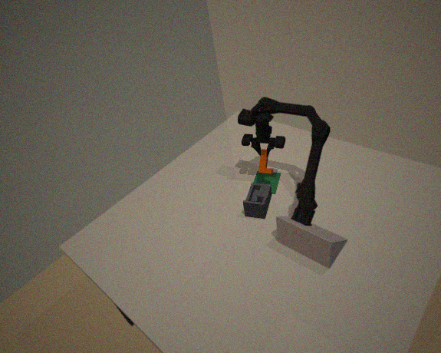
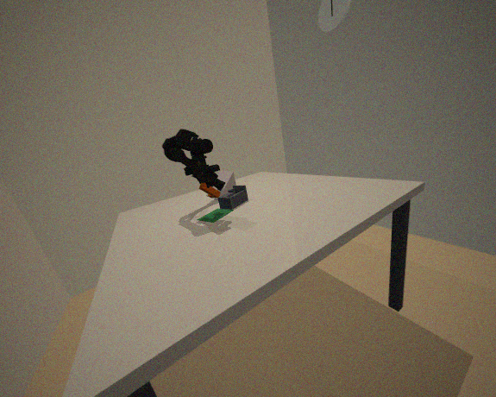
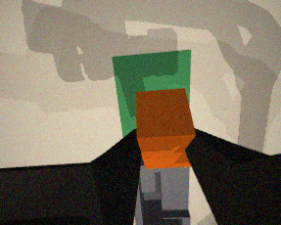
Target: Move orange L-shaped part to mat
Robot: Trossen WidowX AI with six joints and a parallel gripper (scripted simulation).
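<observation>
My gripper tip is now 160 mm above the green mat, 10 mm to the right of it and 10 mm past it. Round my gripper tip: orange L-shaped part: 30 mm below, 30 mm behind, 20 mm to the left.
</observation>
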